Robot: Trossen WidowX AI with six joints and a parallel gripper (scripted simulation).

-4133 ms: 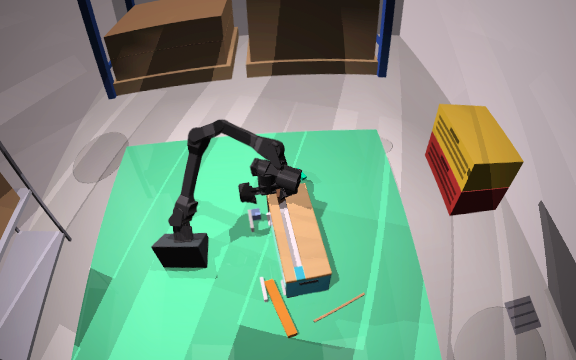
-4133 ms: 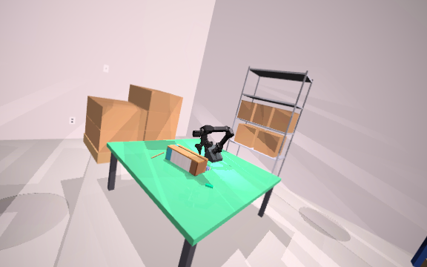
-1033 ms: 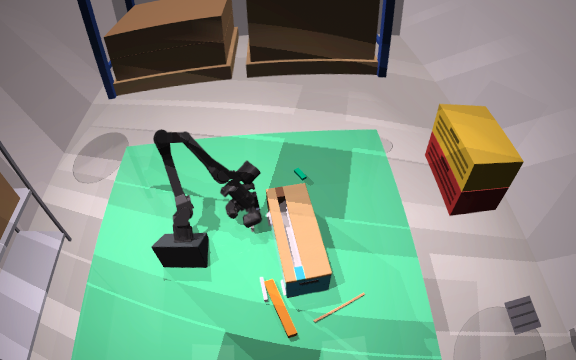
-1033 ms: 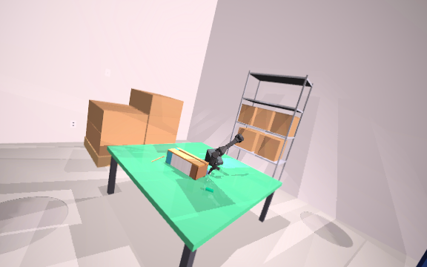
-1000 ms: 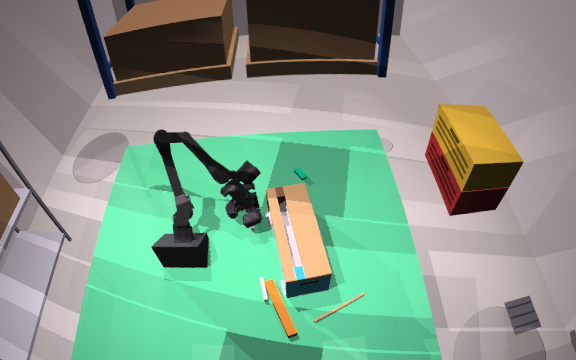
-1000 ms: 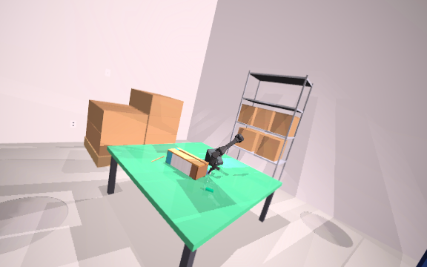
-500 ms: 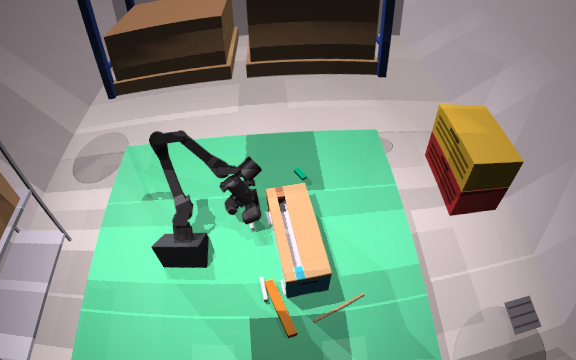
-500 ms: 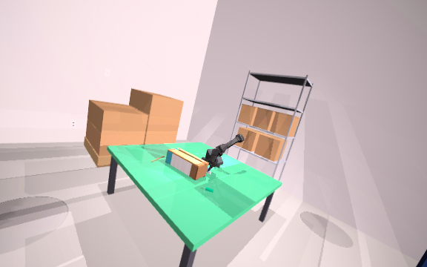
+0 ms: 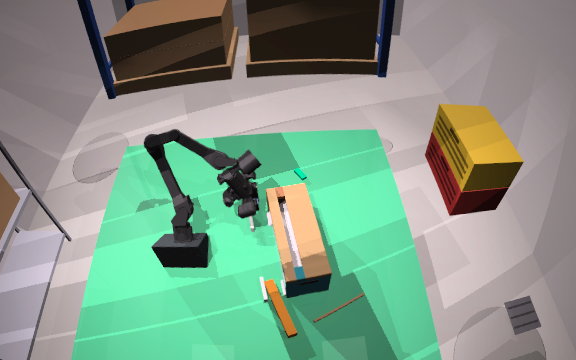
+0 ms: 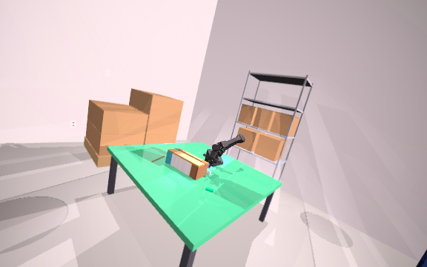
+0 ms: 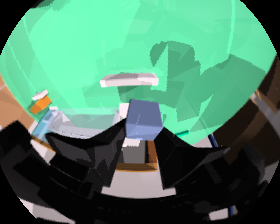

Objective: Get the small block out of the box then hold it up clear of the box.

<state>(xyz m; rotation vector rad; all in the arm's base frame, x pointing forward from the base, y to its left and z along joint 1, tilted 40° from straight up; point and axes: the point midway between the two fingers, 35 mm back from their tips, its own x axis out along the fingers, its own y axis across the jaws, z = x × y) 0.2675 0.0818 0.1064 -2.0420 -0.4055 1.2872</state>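
My gripper tip is 1 cm below the small block and 1 cm past it. Also, from my gripper tip: teal piece: 19 cm to the left, 19 cm ahead, 6 cm below; wooden box: 17 cm to the right, 8 cm ahead, 1 cm below; orange bar: 40 cm to the right, 5 cm below, 2 cm ahead.
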